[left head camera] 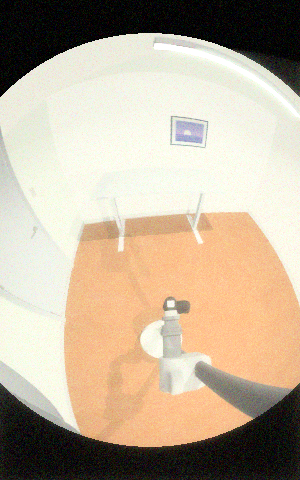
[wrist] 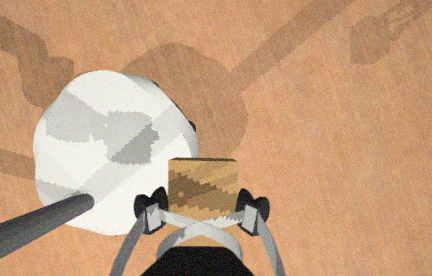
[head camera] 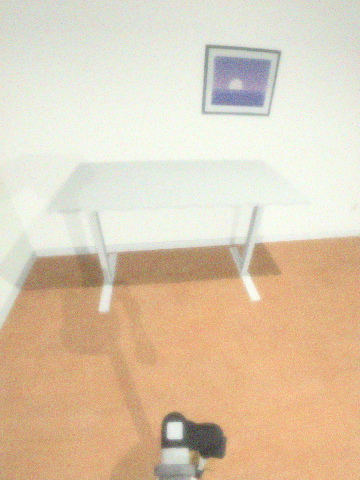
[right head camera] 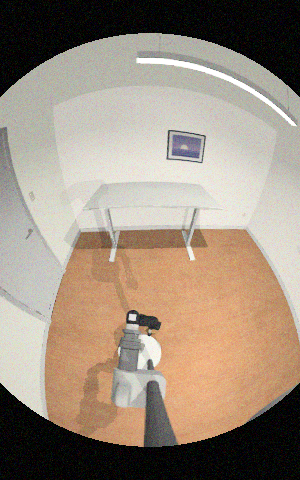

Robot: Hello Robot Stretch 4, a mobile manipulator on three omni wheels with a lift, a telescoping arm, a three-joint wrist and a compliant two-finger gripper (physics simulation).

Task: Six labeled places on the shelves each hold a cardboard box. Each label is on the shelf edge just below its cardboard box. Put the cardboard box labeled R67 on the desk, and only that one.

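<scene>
A brown cardboard box [wrist: 203, 187] is held between the two black fingertips of my gripper [wrist: 202, 202] in the wrist view, above the floor. No label shows on the box. In the head camera view a small brown part of the box [head camera: 194, 457] shows beside the dark wrist. The desk [head camera: 180, 185] [left head camera: 150, 182] [right head camera: 155, 195], with a pale top and two metal legs, stands against the far wall, ahead of the gripper and apart from it. The shelves and their labels do not show in these frames.
The robot's round white base [wrist: 110, 185] [right head camera: 152, 350] [left head camera: 151, 340] is below the arm. A framed picture [head camera: 241, 81] [left head camera: 189, 132] [right head camera: 186, 146] hangs above the desk. A grey door [right head camera: 20, 240] [left head camera: 22, 240] is in the left wall. Wooden floor [head camera: 225, 350] lies between robot and desk.
</scene>
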